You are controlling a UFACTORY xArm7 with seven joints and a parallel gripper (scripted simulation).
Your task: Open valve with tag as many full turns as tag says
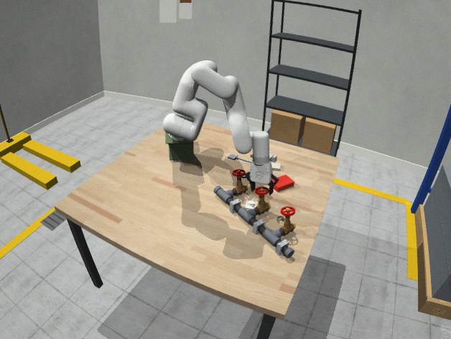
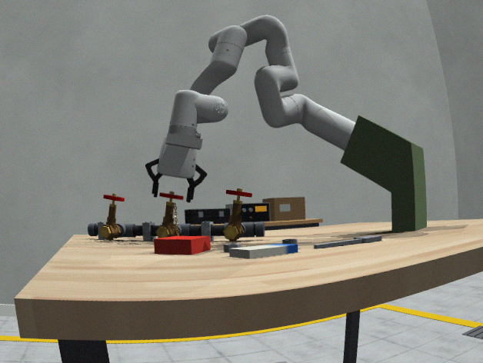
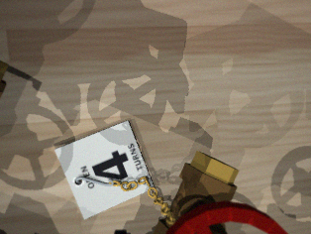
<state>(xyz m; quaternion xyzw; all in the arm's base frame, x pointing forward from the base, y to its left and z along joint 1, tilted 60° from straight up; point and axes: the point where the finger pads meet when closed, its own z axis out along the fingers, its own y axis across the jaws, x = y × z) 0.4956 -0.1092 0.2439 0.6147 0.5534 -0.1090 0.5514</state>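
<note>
The white tag is 50 mm behind my hand, 30 mm to the left of it and 120 mm below it. Also, from my hand: red block 110 mm ahead, 240 mm to the left, 110 mm below; grey wrench 160 mm behind, 470 mm to the left, 120 mm below; blue flat tool 40 mm ahead, 420 mm to the left, 120 mm below.
</note>
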